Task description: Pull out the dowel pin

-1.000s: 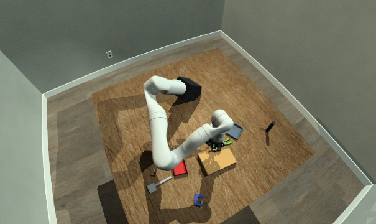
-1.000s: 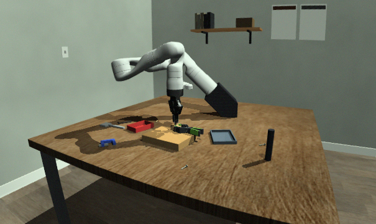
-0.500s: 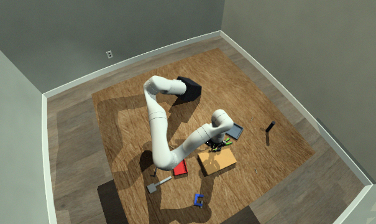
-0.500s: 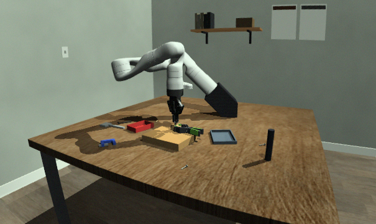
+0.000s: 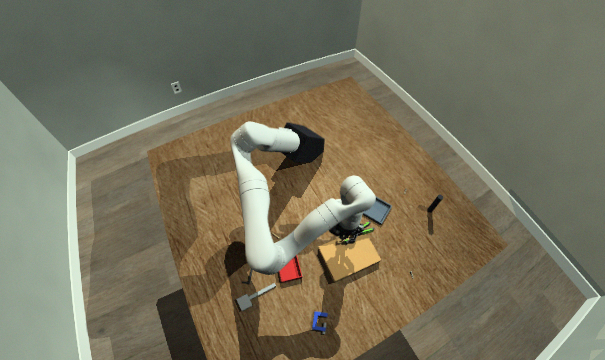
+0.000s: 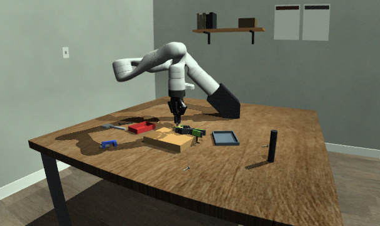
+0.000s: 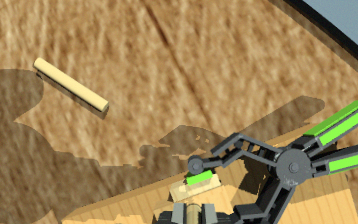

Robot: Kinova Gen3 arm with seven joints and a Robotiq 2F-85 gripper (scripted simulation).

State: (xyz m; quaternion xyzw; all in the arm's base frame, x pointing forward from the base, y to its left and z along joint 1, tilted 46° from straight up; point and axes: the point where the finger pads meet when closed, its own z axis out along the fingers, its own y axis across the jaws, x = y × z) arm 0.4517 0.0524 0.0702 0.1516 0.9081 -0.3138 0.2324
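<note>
My gripper is now 2 cm above the dowel pin. Also, from my hand: thin pale stick 12 cm behind, 9 cm below, 5 cm to the right; small wooden block 5 cm below; tan bench board 7 cm below, 6 cm ahead.
</note>
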